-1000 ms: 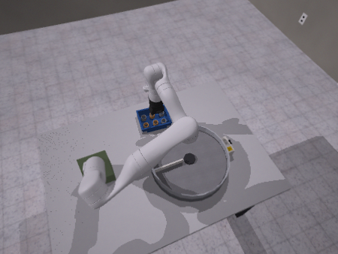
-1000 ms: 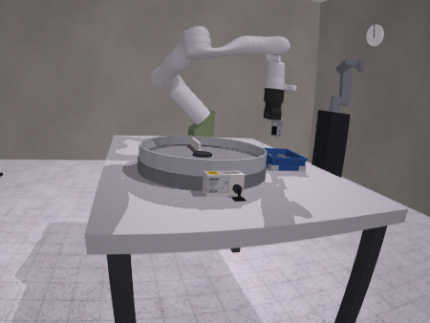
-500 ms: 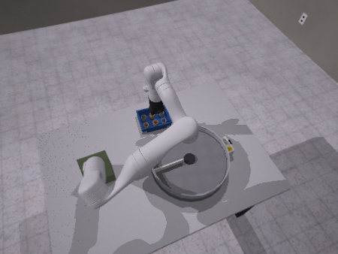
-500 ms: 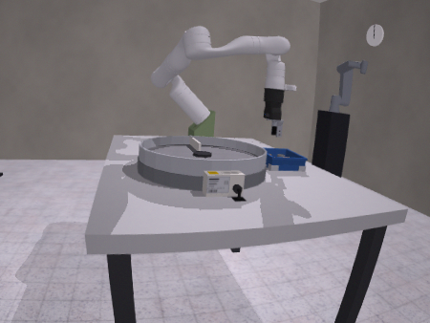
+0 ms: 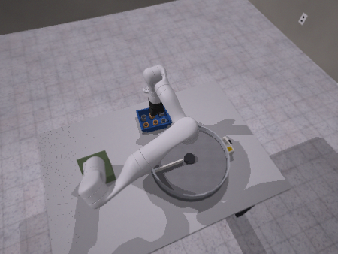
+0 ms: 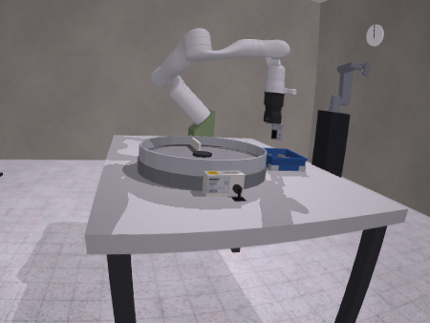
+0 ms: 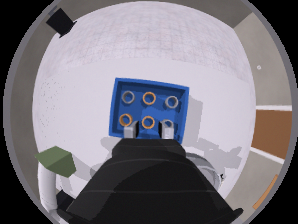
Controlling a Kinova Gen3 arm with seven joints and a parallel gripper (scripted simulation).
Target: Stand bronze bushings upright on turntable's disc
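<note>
My hand is 10 cm above the crate and 3 cm to the right of it. From my hand the other things lie so: turntable 31 cm to the right, 11 cm ahead, 7 cm below; turntable disc 31 cm to the right, 9 cm ahead, 7 cm below.
</note>
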